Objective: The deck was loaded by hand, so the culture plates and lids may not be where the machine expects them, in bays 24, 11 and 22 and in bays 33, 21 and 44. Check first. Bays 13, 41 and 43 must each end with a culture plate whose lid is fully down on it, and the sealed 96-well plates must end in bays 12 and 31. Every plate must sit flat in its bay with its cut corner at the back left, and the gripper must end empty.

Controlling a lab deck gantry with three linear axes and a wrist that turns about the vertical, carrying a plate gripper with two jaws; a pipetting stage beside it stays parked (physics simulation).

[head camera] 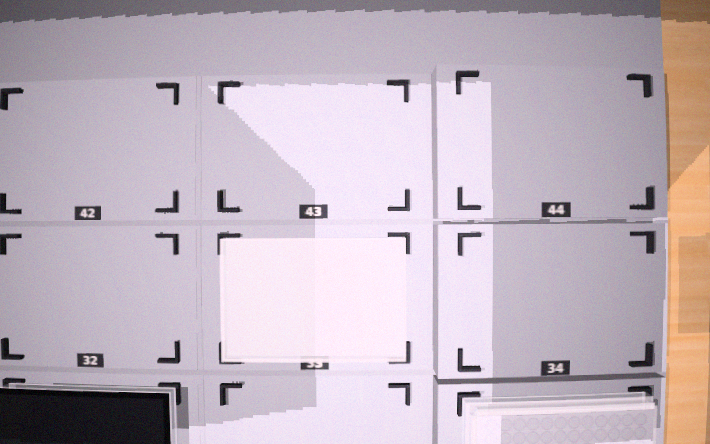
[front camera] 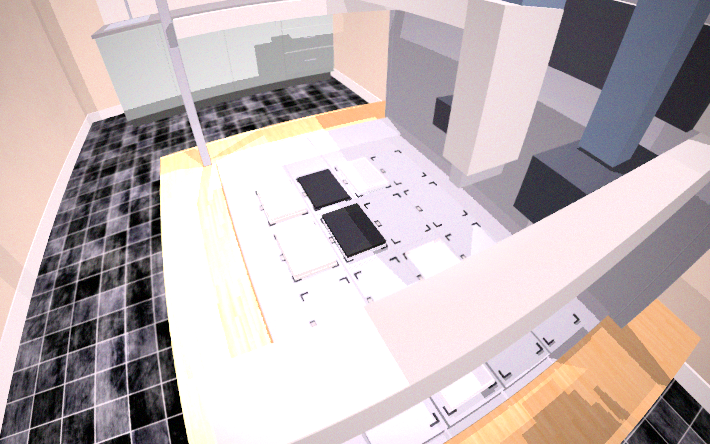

Scene:
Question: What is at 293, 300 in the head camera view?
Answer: A plain pale lid.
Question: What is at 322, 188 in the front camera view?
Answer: A black slab.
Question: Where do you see a bay 42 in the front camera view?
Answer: At 438, 206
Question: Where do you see a bay 33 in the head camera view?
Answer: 417, 261

